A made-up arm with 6 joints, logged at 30 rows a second.
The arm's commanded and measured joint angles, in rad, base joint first. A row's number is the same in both.
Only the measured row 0 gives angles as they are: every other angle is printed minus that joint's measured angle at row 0.
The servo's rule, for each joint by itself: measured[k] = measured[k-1] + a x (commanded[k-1-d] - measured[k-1]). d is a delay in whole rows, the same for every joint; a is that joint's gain. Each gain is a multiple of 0.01, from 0.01 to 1. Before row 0 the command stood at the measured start. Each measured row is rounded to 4 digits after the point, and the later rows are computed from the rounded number. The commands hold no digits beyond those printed.
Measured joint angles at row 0:
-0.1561 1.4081 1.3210 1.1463 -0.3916 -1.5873
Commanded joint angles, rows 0 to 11:
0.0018 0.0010 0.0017 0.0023 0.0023 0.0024
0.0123 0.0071 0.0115 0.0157 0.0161 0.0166
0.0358 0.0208 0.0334 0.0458 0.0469 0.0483
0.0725 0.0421 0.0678 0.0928 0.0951 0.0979
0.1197 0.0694 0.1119 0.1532 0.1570 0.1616
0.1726 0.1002 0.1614 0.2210 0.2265 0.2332
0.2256 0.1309 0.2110 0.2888 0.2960 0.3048
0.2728 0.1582 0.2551 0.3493 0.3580 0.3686
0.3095 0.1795 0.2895 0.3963 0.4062 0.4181
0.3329 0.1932 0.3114 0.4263 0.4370 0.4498
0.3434 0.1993 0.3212 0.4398 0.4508 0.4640
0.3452 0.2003 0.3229 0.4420 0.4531 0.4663
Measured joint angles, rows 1 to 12:
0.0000 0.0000 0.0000 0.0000 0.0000 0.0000
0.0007 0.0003 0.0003 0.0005 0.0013 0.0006
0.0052 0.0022 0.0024 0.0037 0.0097 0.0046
0.0171 0.0074 0.0083 0.0125 0.0309 0.0155
0.0387 0.0171 0.0196 0.0294 0.0675 0.0361
0.0703 0.0317 0.0371 0.0554 0.1185 0.0675
0.1102 0.0509 0.0607 0.0902 0.1801 0.1089
0.1552 0.0733 0.0893 0.1319 0.2462 0.1579
0.2011 0.0971 0.1208 0.1776 0.3099 0.2106
0.2434 0.1202 0.1529 0.2235 0.3648 0.2625
0.2783 0.1406 0.1830 0.2661 0.4060 0.3093
0.3037 0.1570 0.2093 0.3026 0.4315 0.3480
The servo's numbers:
d 1
a 0.39 0.28 0.19 0.21 0.57 0.25

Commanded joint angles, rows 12 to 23:
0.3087 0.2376 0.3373 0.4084 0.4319 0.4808
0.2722 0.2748 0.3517 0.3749 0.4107 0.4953
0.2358 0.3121 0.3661 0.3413 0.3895 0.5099
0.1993 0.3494 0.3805 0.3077 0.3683 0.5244
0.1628 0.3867 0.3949 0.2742 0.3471 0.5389
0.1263 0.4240 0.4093 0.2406 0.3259 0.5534
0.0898 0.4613 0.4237 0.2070 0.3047 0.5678
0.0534 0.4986 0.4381 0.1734 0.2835 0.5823
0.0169 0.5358 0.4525 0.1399 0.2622 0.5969
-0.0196 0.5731 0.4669 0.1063 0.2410 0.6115
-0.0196 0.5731 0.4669 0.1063 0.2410 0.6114
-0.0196 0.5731 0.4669 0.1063 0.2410 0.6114
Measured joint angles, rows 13 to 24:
0.3199 0.1691 0.2309 0.3319 0.4438 0.3776
0.3155 0.1883 0.2511 0.3480 0.4370 0.4034
0.2986 0.2125 0.2702 0.3536 0.4220 0.4264
0.2741 0.2404 0.2884 0.3510 0.4035 0.4473
0.2449 0.2709 0.3059 0.3419 0.3834 0.4666
0.2129 0.3033 0.3228 0.3277 0.3627 0.4847
0.1791 0.3371 0.3392 0.3094 0.3417 0.5019
0.1443 0.3719 0.3553 0.2879 0.3206 0.5184
0.1088 0.4074 0.3710 0.2639 0.2995 0.5344
0.0730 0.4434 0.3865 0.2379 0.2782 0.5500
0.0369 0.4797 0.4018 0.2103 0.2570 0.5654
0.0149 0.5059 0.4142 0.1885 0.2479 0.5769

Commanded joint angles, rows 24 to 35:
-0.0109 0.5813 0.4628 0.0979 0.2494 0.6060
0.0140 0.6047 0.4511 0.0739 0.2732 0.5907
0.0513 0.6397 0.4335 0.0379 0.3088 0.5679
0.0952 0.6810 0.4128 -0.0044 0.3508 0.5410
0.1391 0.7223 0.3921 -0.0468 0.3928 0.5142
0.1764 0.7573 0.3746 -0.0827 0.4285 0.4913
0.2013 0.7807 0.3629 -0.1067 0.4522 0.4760
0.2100 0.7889 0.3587 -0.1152 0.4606 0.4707
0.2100 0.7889 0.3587 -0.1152 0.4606 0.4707
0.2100 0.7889 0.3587 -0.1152 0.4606 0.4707
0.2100 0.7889 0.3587 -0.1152 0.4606 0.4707
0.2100 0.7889 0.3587 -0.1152 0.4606 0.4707
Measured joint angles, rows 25 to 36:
0.0014 0.5247 0.4242 0.1712 0.2440 0.5855
-0.0034 0.5405 0.4315 0.1558 0.2471 0.5906
0.0034 0.5585 0.4352 0.1386 0.2620 0.5906
0.0221 0.5812 0.4349 0.1175 0.2887 0.5849
0.0506 0.6091 0.4307 0.0919 0.3241 0.5739
0.0851 0.6408 0.4234 0.0628 0.3633 0.5590
0.1207 0.6734 0.4141 0.0322 0.4005 0.5421
0.1521 0.7034 0.4044 0.0030 0.4300 0.5256
0.1747 0.7273 0.3957 -0.0218 0.4474 0.5119
0.1885 0.7445 0.3887 -0.0414 0.4549 0.5016
0.1969 0.7569 0.3830 -0.0569 0.4581 0.4939
0.2020 0.7659 0.3784 -0.0691 0.4595 0.4881

